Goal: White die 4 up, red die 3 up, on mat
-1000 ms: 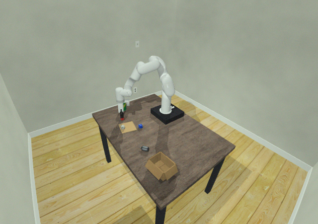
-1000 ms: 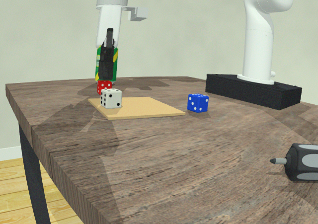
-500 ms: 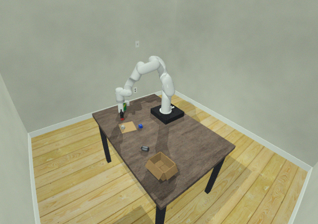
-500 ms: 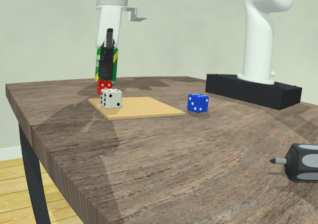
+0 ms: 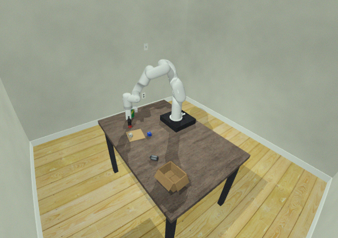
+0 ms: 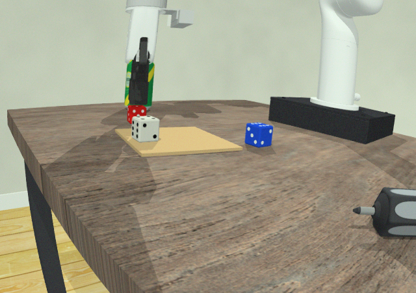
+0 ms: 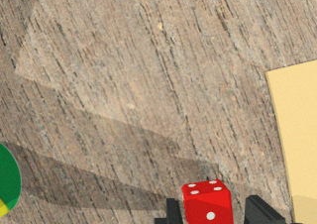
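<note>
My hand is 4 cm above the red die. From my hand the other things lie so: green can 16 cm to the right, 6 cm behind, 1 cm above; white die 14 cm to the left, 4 cm below, 4 cm ahead; tan mat 14 cm to the left, 5 cm below, 1 cm behind.
</note>
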